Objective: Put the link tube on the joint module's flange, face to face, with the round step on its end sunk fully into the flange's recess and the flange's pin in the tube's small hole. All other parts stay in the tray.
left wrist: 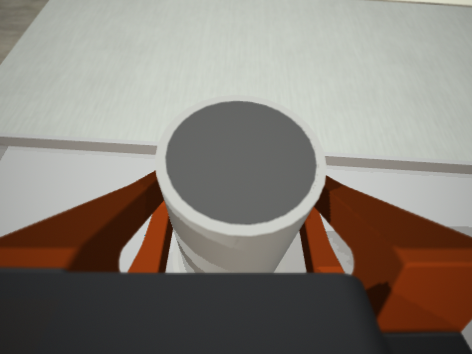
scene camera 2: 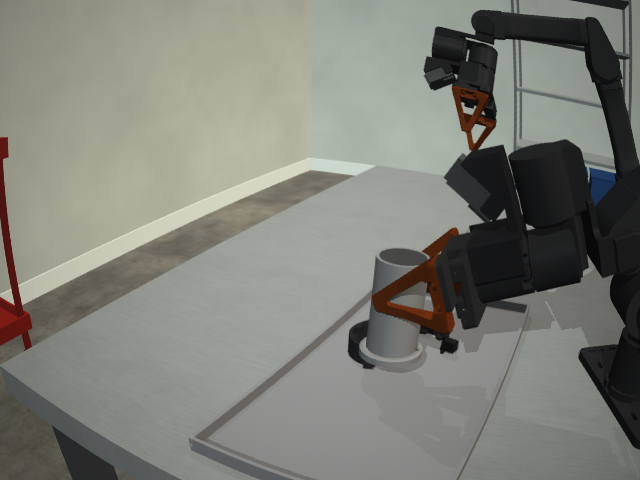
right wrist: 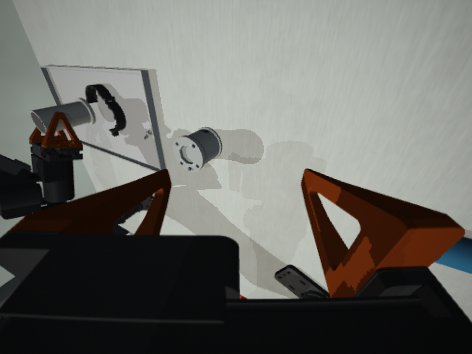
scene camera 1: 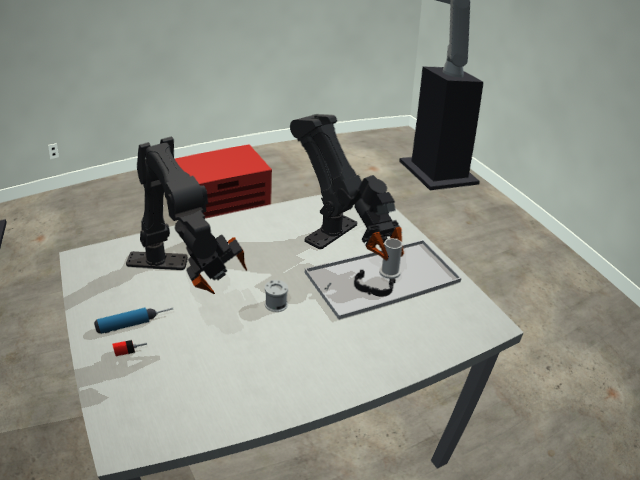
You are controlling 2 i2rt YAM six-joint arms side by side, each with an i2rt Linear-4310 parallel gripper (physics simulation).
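Where they show: left gripper, fingertip midpoint: [left wrist: 236, 175] [scene camera 2: 383, 291] [right wrist: 54, 111] [scene camera 1: 395, 257]; right gripper, fingertip midpoint: [scene camera 2: 469, 141] [right wrist: 236, 176] [scene camera 1: 229, 281]; left arm's base, link origin: [scene camera 2: 626, 394] [scene camera 1: 331, 232]; right arm's base, link origin: [right wrist: 317, 296] [scene camera 1: 156, 261].
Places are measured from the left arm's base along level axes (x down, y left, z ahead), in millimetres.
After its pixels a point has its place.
The grey link tube [scene camera 1: 391, 259] {y -107, x -94, z 286 mm} [scene camera 2: 388, 330] {y -61, x -69, z 284 mm} [left wrist: 241, 245] {y -75, x -123, z 249 mm} [right wrist: 70, 116] {y -109, x -79, z 267 mm} stands nearly upright over the tray, its wide flanged end down and open end up. My left gripper [scene camera 1: 391, 253] {y -91, x -94, z 288 mm} [left wrist: 236, 175] {y -91, x -94, z 288 mm} is shut on it at its sides. The round step under its lower end is hidden. The joint module [scene camera 1: 276, 295] {y -405, x -58, z 128 mm} [right wrist: 197, 148] {y -410, x -60, z 113 mm} stands upright on the table left of the tray in scene camera 1, flange up, with the recess showing; the left arm hides it in scene camera 2. My right gripper [scene camera 1: 227, 271] {y -544, x -171, z 102 mm} [right wrist: 236, 176] {y -544, x -171, z 102 mm} is open and empty, above the table left of the module in scene camera 1.
The tray [scene camera 1: 400, 301] {y -141, x -1, z 355 mm} [scene camera 2: 310, 431] {y 20, x -4, z 351 mm} [right wrist: 153, 120] {y -277, x -9, z 187 mm} holds a black curved clamp [scene camera 1: 373, 290] {y -172, x -19, z 279 mm} [right wrist: 111, 102] {y -177, x -15, z 262 mm}, close beside the tube's lower end, and a small screw [scene camera 1: 327, 286] {y -235, x -9, z 167 mm} [right wrist: 148, 133] {y -245, x -13, z 168 mm}. A blue screwdriver [scene camera 1: 124, 319] {y -754, x -35, z -112 mm} and a red-and-black tool [scene camera 1: 124, 347] {y -816, x -30, z -32 mm} lie at the table's left in scene camera 1.
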